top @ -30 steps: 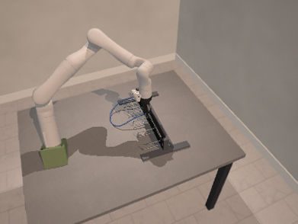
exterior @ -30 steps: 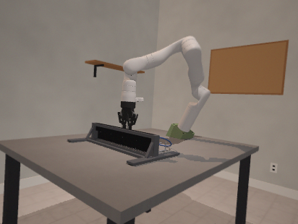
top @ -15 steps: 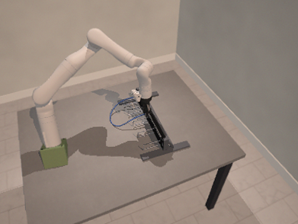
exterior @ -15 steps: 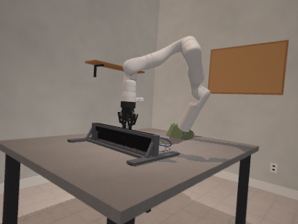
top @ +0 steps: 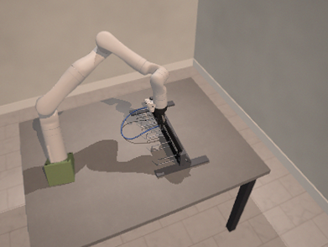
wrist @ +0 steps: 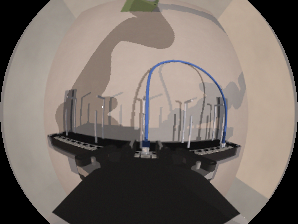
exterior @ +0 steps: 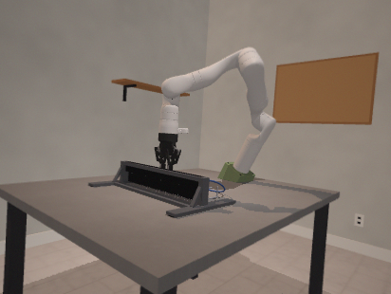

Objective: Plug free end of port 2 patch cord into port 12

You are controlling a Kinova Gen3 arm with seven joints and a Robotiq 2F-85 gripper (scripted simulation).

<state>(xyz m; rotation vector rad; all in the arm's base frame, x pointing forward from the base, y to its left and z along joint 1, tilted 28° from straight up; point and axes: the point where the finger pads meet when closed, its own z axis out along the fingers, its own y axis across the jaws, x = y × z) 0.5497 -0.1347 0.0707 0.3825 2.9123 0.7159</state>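
Right now the white plug is 1 cm below my hand and 1 cm ahead of it.
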